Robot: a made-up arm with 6 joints.
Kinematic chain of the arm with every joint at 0, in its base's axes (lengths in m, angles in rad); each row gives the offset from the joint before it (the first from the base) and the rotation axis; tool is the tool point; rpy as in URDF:
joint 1: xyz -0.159 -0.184 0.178 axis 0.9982 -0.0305 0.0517
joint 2: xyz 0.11 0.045 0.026 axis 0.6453 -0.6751 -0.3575
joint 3: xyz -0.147 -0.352 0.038 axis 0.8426 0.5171 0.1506
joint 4: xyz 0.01 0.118 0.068 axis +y
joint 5: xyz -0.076 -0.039 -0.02 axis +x
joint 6: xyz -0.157 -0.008 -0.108 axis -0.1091 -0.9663 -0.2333
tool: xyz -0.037 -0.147 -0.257 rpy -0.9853 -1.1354 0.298
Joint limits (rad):
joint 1: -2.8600..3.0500
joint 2: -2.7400..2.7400
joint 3: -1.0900..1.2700
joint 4: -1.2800..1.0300
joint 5: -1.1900..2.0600
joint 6: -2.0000..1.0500
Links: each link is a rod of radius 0.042 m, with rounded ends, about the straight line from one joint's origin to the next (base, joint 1, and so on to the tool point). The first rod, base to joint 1, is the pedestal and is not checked.
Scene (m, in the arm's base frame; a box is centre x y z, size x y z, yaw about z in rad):
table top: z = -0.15
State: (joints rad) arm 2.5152 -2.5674 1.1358 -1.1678 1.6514 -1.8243
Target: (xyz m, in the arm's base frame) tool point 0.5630 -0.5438 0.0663
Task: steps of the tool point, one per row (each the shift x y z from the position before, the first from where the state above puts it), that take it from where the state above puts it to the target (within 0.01 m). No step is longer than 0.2 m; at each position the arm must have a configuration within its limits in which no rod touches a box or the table.
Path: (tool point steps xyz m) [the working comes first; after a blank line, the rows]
Joints at the target: 2.4164 -2.7400 -0.4051 -0.5218 0.5322 -1.9854
Straight joint move there: touches the table top.

1: 0.0409 -0.0254 -0.0153
2: 0.0552 -0.0332 0.0000
3: 0.0686 -0.0357 0.0190
4: 0.0816 -0.0313 0.0410
5: 0.1745 0.0408 -0.0883
6: 0.1457 0.0645 -0.0094
7: 0.0929 0.0394 0.0489

